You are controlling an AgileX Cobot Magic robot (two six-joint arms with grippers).
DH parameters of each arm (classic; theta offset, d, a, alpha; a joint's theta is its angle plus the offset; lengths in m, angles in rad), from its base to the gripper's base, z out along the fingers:
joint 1: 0 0.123 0 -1.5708
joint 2: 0.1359 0 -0.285 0
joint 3: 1.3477 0 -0.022 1.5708
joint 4: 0 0.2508 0 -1.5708
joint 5: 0 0 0.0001 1.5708
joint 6: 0 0.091 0 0
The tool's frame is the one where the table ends.
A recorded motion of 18 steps. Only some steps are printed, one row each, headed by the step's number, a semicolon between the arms.
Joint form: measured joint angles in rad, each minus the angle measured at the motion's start. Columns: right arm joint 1, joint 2, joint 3, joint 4, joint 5, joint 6; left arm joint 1, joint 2, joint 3, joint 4, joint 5, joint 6.
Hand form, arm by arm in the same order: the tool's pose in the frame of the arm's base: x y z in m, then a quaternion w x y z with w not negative. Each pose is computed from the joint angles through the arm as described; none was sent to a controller.
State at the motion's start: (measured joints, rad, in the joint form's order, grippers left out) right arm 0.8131 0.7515 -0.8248 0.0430 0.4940 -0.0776; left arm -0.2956 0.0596 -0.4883 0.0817 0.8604 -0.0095
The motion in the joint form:
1: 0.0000 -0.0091 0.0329 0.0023 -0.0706 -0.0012; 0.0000 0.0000 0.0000 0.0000 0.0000 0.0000
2: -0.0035 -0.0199 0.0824 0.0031 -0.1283 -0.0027; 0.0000 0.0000 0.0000 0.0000 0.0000 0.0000
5: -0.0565 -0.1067 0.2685 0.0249 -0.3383 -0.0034; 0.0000 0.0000 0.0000 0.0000 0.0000 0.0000
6: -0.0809 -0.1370 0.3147 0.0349 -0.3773 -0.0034; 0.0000 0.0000 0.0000 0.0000 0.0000 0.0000
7: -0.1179 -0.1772 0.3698 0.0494 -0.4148 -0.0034; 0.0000 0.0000 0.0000 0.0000 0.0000 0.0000
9: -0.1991 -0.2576 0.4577 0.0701 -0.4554 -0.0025; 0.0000 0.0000 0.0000 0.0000 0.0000 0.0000
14: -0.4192 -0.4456 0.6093 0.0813 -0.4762 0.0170; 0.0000 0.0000 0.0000 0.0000 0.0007 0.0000
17: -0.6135 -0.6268 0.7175 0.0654 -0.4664 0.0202; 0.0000 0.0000 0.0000 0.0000 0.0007 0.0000
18: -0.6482 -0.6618 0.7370 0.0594 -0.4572 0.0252; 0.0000 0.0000 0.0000 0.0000 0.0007 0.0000
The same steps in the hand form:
1: 0.1024 0.1107 0.3725 0.55167 -0.33545 0.72709 0.23339; 0.0143 0.0015 0.2906 0.57446 0.12042 0.80825 -0.04720
2: 0.1030 0.1103 0.3627 0.55940 -0.33121 0.72275 0.23452; 0.0143 0.0015 0.2906 0.57446 0.12042 0.80825 -0.04720
5: 0.0999 0.0956 0.3310 0.60388 -0.28887 0.70325 0.23944; 0.0143 0.0015 0.2906 0.57446 0.12042 0.80825 -0.04720
6: 0.0983 0.0894 0.3228 0.61393 -0.27351 0.70126 0.23774; 0.0143 0.0015 0.2906 0.57446 0.12042 0.80825 -0.04720
7: 0.0961 0.0810 0.3126 0.62471 -0.25225 0.70124 0.23317; 0.0143 0.0015 0.2906 0.57446 0.12042 0.80825 -0.04720
9: 0.0912 0.0648 0.2957 0.64329 -0.21172 0.70293 0.21734; 0.0143 0.0015 0.2906 0.57446 0.12042 0.80825 -0.04720
14: 0.0777 0.0325 0.2641 0.68128 -0.11819 0.70460 0.15945; 0.0143 0.0015 0.2905 0.57418 0.12044 0.80845 -0.04716
17: 0.0629 0.0130 0.2396 0.71614 -0.05246 0.68998 0.09123; 0.0143 0.0015 0.2905 0.57418 0.12044 0.80845 -0.04716
18: 0.0602 0.0104 0.2344 0.71980 -0.04098 0.68847 0.07892; 0.0143 0.0015 0.2905 0.57418 0.12044 0.80845 -0.04716

